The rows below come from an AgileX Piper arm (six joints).
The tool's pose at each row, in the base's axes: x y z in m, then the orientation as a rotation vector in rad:
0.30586, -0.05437, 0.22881, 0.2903, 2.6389, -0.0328
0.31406, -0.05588, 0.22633, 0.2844, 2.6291, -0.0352
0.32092, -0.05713, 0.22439, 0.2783, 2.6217, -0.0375
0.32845, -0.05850, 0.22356, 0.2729, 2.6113, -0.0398
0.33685, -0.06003, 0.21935, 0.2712, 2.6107, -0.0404
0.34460, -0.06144, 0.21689, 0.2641, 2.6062, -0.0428
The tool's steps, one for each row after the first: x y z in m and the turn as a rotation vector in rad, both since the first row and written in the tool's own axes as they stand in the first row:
-0.00621, 0.00018, 0.00609, -0.0002, -0.0104, -0.0037
-0.01146, 0.00035, 0.01107, -0.0003, -0.0185, -0.0078
-0.01783, 0.00057, 0.01539, -0.0005, -0.0295, -0.0112
-0.02340, 0.00073, 0.02310, -0.0004, -0.0303, -0.0124
-0.02921, 0.00091, 0.02896, -0.0004, -0.0355, -0.0175

